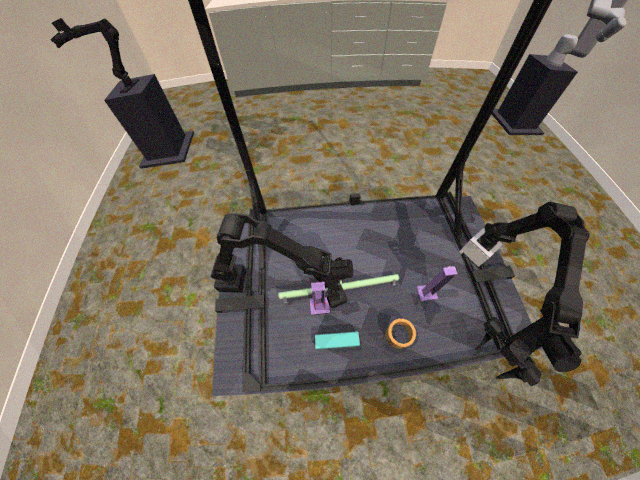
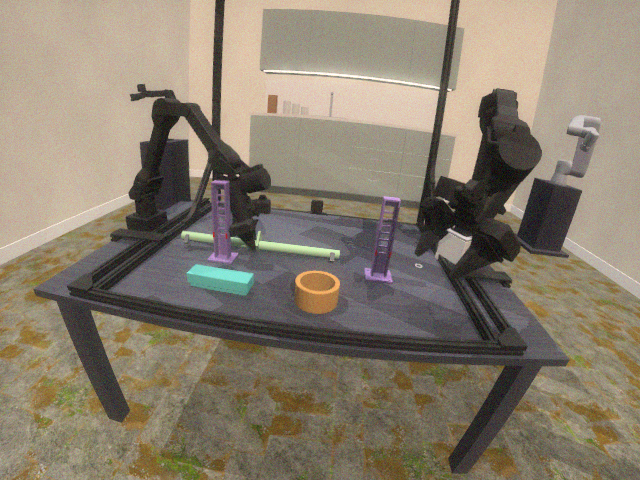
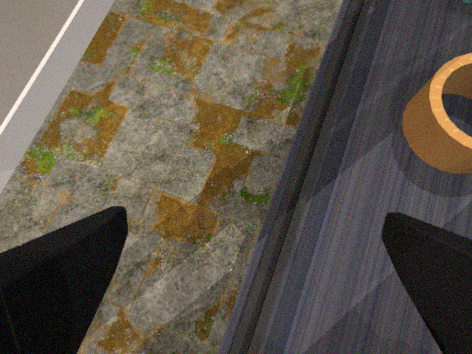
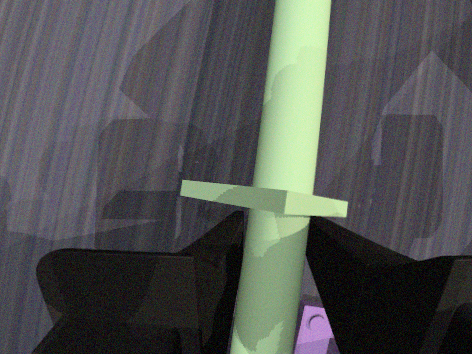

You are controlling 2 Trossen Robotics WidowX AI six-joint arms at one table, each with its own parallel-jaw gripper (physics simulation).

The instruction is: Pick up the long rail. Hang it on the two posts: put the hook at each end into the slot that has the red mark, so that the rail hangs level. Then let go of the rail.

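Places are measured from the left arm's base along level axes (x ahead, y left, z up), in metres.
Where they show: left gripper, fingertip midpoint: (image 1: 485, 363) (image 2: 431, 266) (image 3: 256, 221); right gripper, fingertip midpoint: (image 1: 337, 288) (image 2: 254, 248) (image 4: 272, 220); left arm's base, origin of the base link: (image 1: 486, 242) (image 2: 464, 231); right arm's base, origin of the base link: (image 1: 228, 275) (image 2: 146, 213).
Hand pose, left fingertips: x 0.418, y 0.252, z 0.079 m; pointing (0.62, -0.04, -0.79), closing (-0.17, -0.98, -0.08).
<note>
Each offset is from my left fingertips to the centre of the thing.
The long pale green rail {dx +0.151, dy -0.482, dz -0.158 m} (image 1: 370, 282) (image 2: 294, 249) (image 4: 291, 123) lies low along the table behind the left purple post {dx +0.255, dy -0.471, dz -0.079 m} (image 1: 319, 297) (image 2: 221, 214). My right gripper (image 1: 337, 292) (image 2: 249, 240) (image 4: 272, 220) is shut on the rail near its middle, just below the flat cross tab. The second purple post {dx -0.114, dy -0.262, dz -0.079 m} (image 1: 437, 283) (image 2: 385, 233) stands to the right, clear of the rail. Both posts carry red marks. My left gripper (image 1: 520, 369) (image 2: 428, 238) (image 3: 256, 221) is open and empty over the table's right front edge.
A teal block {dx +0.281, dy -0.328, dz -0.168 m} (image 1: 337, 340) (image 2: 219, 279) and an orange ring {dx +0.087, dy -0.213, dz -0.161 m} (image 1: 402, 321) (image 2: 316, 297) (image 3: 408, 123) lie in front of the posts. A white box (image 1: 479, 251) (image 2: 453, 248) sits at the right rail. Black frame uprights (image 1: 237, 133) stand at the back corners.
</note>
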